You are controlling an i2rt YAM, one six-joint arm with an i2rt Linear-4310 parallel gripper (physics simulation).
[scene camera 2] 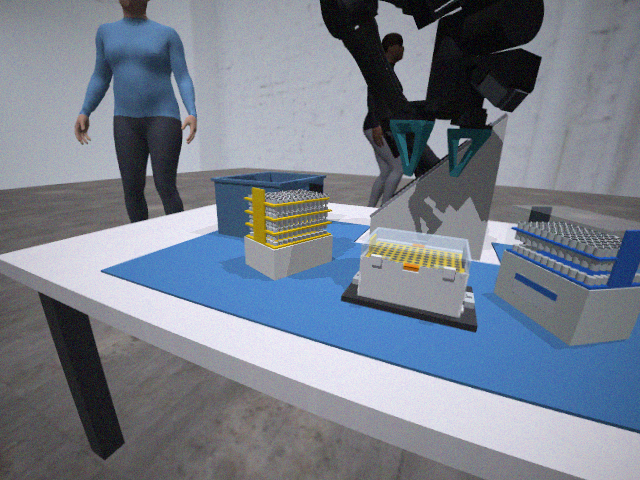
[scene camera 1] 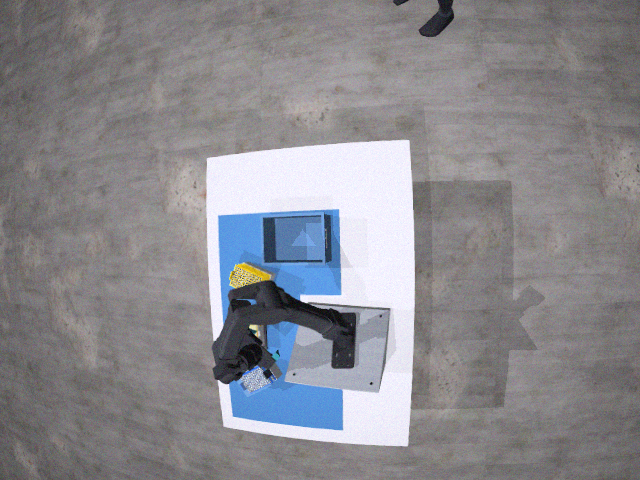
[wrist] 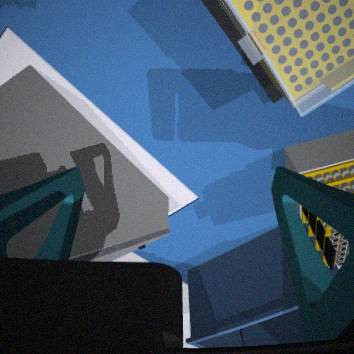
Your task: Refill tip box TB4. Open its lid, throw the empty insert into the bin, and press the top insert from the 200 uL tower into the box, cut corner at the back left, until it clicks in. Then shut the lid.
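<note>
The tip box stands on a black base on the blue mat, with its clear lid shut. A yellow insert with no tips shows through the lid. The tower with yellow inserts stands beside the box; its stacked inserts hold tips. The dark blue bin stands beyond that tower. My gripper is wide open and empty, above and behind the box, touching nothing. In scene camera 1 my arm hides most of the box.
A tower with blue inserts stands on the other side of the box. A translucent grey shape shows behind its top. The sloped grey mount stands behind the mat. Two people stand beyond the table.
</note>
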